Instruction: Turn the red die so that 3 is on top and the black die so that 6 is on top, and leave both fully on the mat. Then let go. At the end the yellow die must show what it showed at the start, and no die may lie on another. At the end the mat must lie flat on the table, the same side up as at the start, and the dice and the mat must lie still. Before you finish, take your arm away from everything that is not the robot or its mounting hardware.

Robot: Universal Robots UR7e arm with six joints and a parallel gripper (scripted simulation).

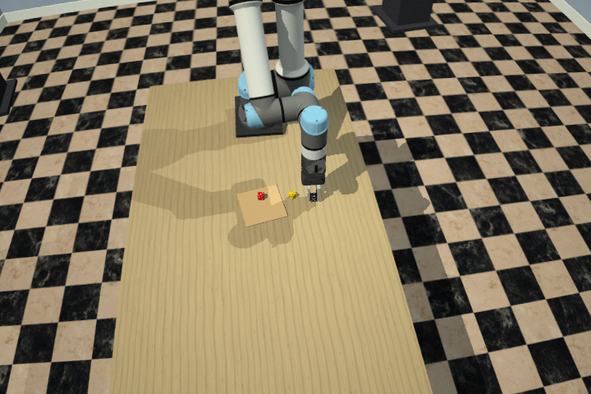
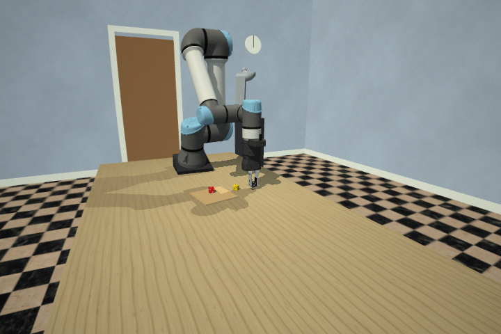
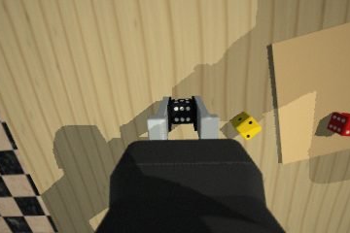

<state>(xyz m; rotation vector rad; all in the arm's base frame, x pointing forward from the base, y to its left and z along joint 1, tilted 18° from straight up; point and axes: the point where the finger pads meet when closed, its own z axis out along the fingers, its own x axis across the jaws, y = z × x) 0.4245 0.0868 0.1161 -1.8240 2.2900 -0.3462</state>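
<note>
Right now the tan mat is 17 cm to the right of my hand, 3 cm below it and 3 cm behind it. From my hand the other things lie so: black die (1 cm below); then red die (16 cm to the right, 6 cm behind, 2 cm below); then yellow die (6 cm to the right, 4 cm behind, 2 cm below).
</note>
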